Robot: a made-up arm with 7 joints.
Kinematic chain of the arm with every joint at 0, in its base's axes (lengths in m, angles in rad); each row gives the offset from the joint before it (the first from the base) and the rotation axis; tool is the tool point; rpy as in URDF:
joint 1: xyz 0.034 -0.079 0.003 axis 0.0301 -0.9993 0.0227
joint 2: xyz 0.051 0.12 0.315 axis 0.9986 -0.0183 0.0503
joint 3: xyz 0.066 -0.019 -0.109 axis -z
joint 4: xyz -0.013 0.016 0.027 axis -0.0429 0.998 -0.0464
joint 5: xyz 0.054 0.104 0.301 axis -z
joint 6: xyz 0.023 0 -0.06 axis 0.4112 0.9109 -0.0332
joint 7: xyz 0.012 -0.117 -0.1 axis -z
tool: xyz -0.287 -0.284 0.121 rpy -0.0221 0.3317 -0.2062
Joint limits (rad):
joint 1: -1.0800..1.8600
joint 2: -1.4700..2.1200
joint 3: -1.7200..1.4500
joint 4: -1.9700..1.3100
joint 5: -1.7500..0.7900
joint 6: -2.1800..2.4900
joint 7: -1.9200..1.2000
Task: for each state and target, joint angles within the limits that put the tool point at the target. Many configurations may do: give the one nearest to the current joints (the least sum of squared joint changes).
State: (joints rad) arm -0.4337 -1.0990 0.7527 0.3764 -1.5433 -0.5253 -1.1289
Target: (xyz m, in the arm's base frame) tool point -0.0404 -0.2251 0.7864
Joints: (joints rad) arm 0.0809 -0.9468 1.2855 0.3905 -0.9508 -0.4975 -0.4762
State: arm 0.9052 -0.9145 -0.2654 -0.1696 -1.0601 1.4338 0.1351
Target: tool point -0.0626 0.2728 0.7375
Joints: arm 0.8455 -1.0558 -0.4287 -0.1278 -1.1852 1.4644 0.1197
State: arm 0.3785 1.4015 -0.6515 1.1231 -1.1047 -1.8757 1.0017
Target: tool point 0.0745 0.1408 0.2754
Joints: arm 0.7385 1.3603 -0.9471 1.0832 -0.8191 -1.1829 0.8759
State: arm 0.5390 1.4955 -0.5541 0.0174 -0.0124 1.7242 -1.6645
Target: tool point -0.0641 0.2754 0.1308
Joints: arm 0.6193 1.4718 -0.5412 0.0394 0.0761 1.8754 -1.6253
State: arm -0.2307 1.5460 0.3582 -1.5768 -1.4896 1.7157 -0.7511
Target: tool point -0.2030 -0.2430 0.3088
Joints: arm -0.1121 1.5061 0.4756 -1.9700 -1.3475 1.7431 -0.3883
